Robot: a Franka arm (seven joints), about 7 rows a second.
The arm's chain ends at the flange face. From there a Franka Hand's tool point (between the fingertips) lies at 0.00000 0.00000 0.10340 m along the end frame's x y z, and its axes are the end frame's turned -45 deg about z.
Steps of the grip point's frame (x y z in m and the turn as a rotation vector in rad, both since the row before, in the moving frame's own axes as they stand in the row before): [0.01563, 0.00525, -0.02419, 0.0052, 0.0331, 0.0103]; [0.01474, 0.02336, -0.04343, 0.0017, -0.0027, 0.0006]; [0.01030, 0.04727, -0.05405, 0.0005, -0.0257, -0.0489]
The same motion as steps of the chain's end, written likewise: [0.01271, -0.00455, -0.02413, 0.0271, 0.0197, 0.0103]; [0.02726, 0.00602, -0.04343, -0.0007, -0.0031, 0.0006]; [0.04258, 0.02425, -0.05402, -0.0178, -0.0185, -0.0489]
